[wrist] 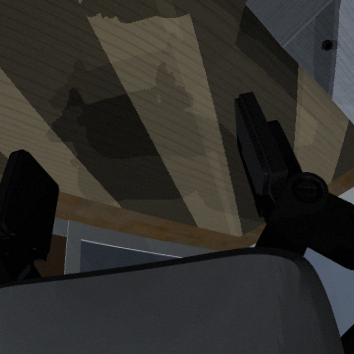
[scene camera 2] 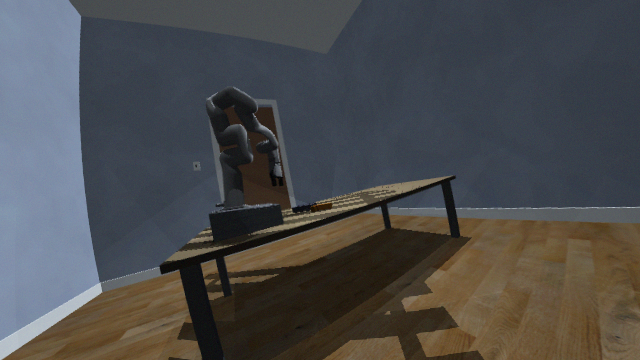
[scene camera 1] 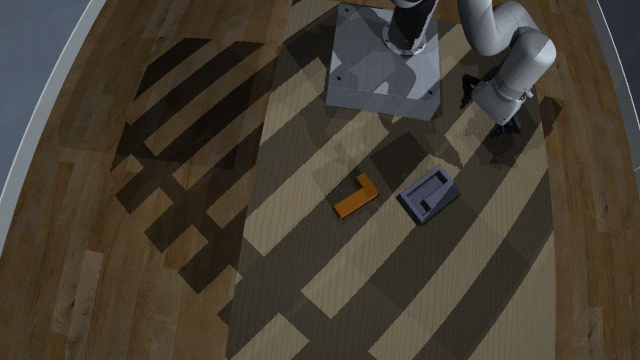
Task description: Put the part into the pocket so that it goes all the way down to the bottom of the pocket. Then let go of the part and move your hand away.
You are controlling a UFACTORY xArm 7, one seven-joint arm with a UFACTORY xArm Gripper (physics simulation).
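Pixels of known places: gripper, fingertip midpoint: (wrist: pixel 132 144) (scene camera 2: pixel 278 186) (scene camera 1: pixel 478 120); arm's base at its link origin: (scene camera 2: pixel 235 208) (scene camera 1: pixel 403 38).
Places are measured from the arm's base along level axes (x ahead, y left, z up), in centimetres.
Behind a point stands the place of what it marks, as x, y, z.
The orange L-shaped part (scene camera 1: pixel 356 200) {45.8, -7.8, -8.0} (scene camera 2: pixel 322 206) {44.8, -9.4, -9.1} lies flat on the table, left of the pocket block in scene camera 1 and apart from it. The blue-grey block (scene camera 1: pixel 410 209) {46.0, 5.4, -8.0} (scene camera 2: pixel 301 207) {37.9, 7.2, -8.4} has an L-shaped pocket, open upward, with no part in it. My gripper (scene camera 1: pixel 479 120) {28.1, 16.8, 8.4} (scene camera 2: pixel 276 183) {28.1, 16.8, 8.4} (wrist: pixel 132 144) {28.1, 16.8, 8.4} is open and empty. It hangs above the table, up and to the right of the block in scene camera 1. The part and the block do not show in the wrist view.
The arm's grey base box (scene camera 1: pixel 382 70) {12.1, -5.3, -1.1} (scene camera 2: pixel 245 222) {3.4, -19.0, -6.3} stands on the table (scene camera 1: pixel 440 320) {71.8, 16.4, -11.0} (scene camera 2: pixel 400 189) {102.7, -17.6, -11.0}, beyond the part and block in scene camera 1. Striped shadows cross the table top. The table's edge shows low in the wrist view, below the fingers' shadow.
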